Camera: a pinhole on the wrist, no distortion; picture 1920 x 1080 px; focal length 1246.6 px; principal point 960.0 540.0 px. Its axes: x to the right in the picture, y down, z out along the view. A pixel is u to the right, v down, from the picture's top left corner.
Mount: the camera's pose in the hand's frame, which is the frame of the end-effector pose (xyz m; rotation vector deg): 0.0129 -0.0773 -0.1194 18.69 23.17 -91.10
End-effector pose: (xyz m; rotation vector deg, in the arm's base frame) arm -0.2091 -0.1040 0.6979 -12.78 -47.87 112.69
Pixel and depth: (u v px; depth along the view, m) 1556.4 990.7 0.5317
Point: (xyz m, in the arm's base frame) -0.0418 0.1336 1.2588
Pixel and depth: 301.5 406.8 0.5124
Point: -0.3799 -0.3044 1.0829
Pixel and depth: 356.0 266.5 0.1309
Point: -0.1633 -0.0983 0.7670
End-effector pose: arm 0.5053 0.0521 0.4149 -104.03 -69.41 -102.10
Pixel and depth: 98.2 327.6 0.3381
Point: 0.6855 0.2693 0.3432
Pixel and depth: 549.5 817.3 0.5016
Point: 0.6269 0.4874 0.4384
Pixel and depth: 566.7 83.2 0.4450
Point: 0.6457 0.3523 0.1922
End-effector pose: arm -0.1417 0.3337 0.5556 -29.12 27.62 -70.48
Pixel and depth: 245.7 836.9 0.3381
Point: 0.0036 0.2339 0.7919
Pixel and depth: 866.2 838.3 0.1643
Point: -0.2145 0.2447 0.6610
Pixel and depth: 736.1 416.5 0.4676
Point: -0.0998 0.3270 0.9517
